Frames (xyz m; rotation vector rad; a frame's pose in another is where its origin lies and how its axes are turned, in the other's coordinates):
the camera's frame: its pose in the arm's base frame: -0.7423 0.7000 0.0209 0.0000 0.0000 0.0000
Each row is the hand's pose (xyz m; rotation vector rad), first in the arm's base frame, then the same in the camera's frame.
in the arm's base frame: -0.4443 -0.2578 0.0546 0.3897 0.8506 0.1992
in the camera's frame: 0.2980 -0.9578 0.0337 0.3897 0.8506 0.1992
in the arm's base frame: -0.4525 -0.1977 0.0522 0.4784 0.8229 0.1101
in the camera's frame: 0.2898 -0.8977 0.0313 0.4784 0.8229 0.1101
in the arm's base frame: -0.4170 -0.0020 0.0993 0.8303 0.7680 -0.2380
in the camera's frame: 0.3253 -0.7020 0.0784 0.8303 0.7680 -0.2380
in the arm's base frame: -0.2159 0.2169 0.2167 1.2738 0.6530 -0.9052
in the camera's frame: 0.5264 -0.4831 0.1958 1.2738 0.6530 -0.9052
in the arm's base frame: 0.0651 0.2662 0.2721 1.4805 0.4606 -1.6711
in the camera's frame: 0.8074 -0.4338 0.2512 1.4805 0.4606 -1.6711
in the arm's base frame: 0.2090 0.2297 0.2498 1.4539 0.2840 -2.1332
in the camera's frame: 0.9513 -0.4703 0.2289 1.4539 0.2840 -2.1332
